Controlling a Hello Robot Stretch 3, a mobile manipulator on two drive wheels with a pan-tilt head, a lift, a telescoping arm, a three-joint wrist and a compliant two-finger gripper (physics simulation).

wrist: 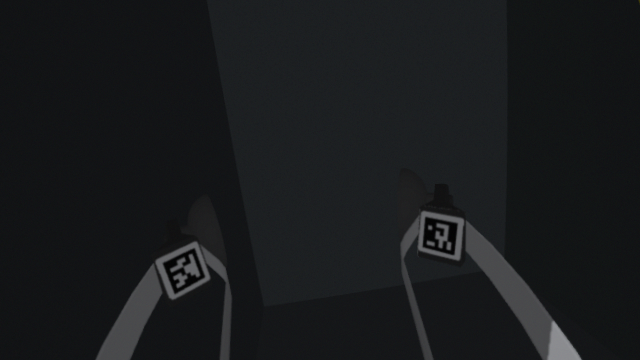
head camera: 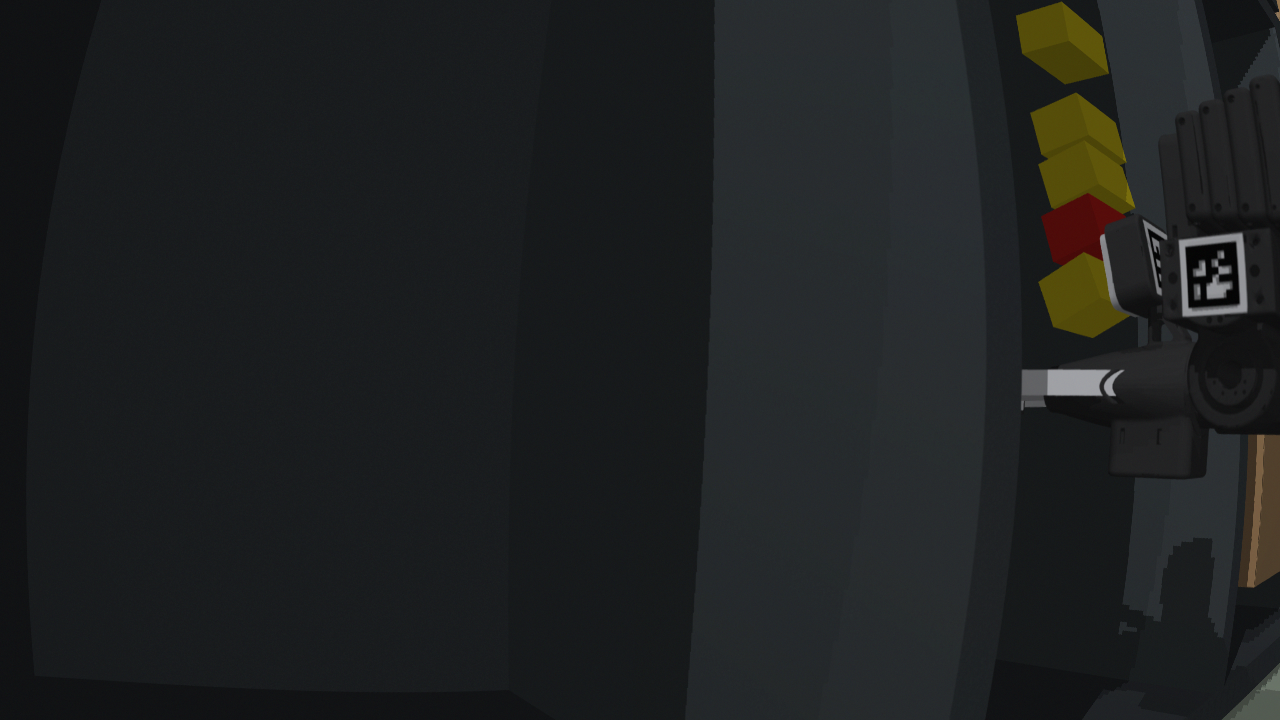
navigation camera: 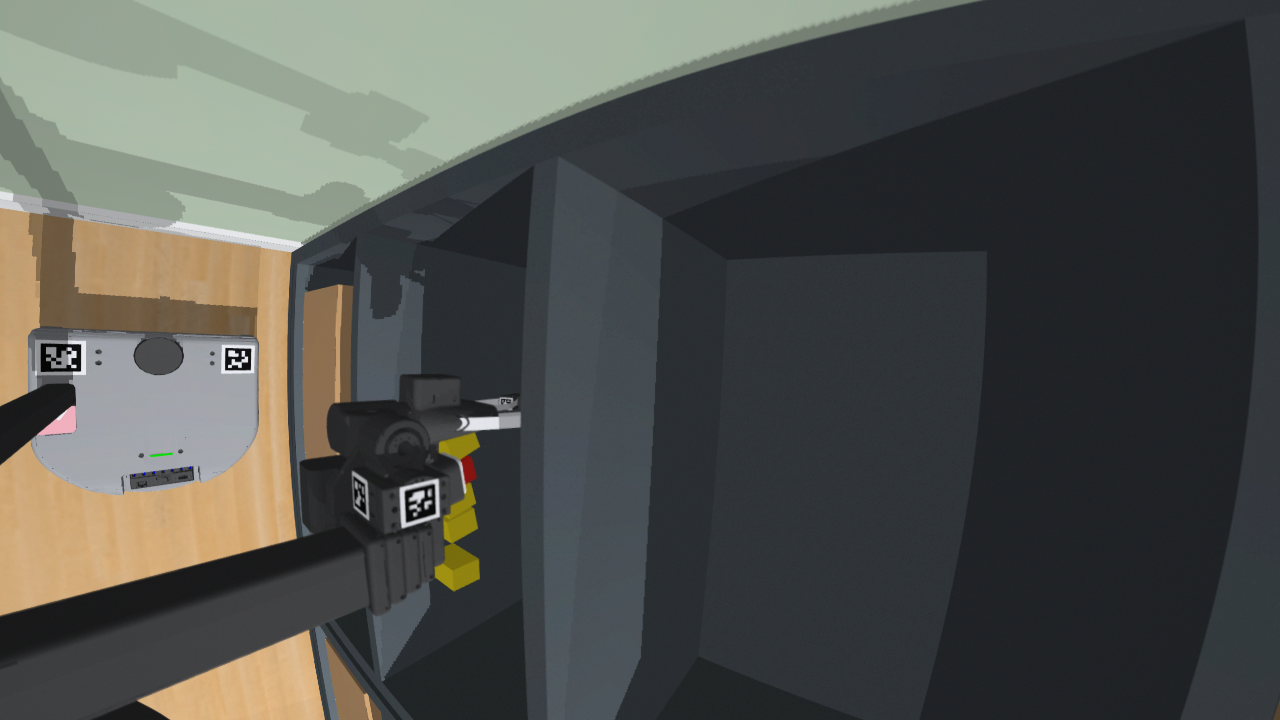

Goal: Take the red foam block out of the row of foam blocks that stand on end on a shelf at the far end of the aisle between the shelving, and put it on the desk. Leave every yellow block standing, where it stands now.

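Frame: origin at the robot's base, x back, y right, z up, level; centimetres.
Seen in the pictures: robot's base, link origin: (navigation camera: 160, 353).
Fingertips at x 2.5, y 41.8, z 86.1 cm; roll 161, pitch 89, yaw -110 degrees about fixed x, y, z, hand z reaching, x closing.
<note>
Pixels of each thing's middle, then the offset from my fingertips to it. Level surfaces: height alone.
- red block, body centre: (head camera: 1091, 237) (navigation camera: 447, 468) dx +15.9, dy -1.1, dz -28.2 cm
- yellow block, body centre: (head camera: 1089, 297) (navigation camera: 450, 439) dx +10.3, dy -0.5, dz -28.2 cm
- nearest, body centre: (head camera: 1088, 186) (navigation camera: 447, 494) dx +20.9, dy -1.3, dz -28.2 cm
- farthest, body centre: (head camera: 1063, 44) (navigation camera: 453, 566) dx +36.5, dy -0.5, dz -28.2 cm
- shelf board, surface height: dz +13.0 cm
The red block (head camera: 1078, 228) (navigation camera: 469, 469) stands in the row on the dark shelf, partly covered by the dark housing at my wrist. Beside it, toward the arm's fingers, stands a yellow block (head camera: 1078, 291) (navigation camera: 458, 445). On its other side stand three more yellow blocks, the nearest (head camera: 1081, 170) close to the red one and the farthest (head camera: 1062, 40) (navigation camera: 458, 568) set apart. My gripper (wrist: 308, 206) is open, with no block between its fingers. It is rolled over and reaches in beside the row's end. In the head and navigation views its fingertips are hidden behind the shelf board above.
A shelf board (head camera: 930, 358) (navigation camera: 590, 402) runs above the block compartment. The arm (navigation camera: 205, 582) extends to the shelving. The dark housing (head camera: 1132, 264) is close to the red and end yellow blocks; contact cannot be told. The robot base (navigation camera: 152, 411) stands on the wooden floor. The desk does not show.
</note>
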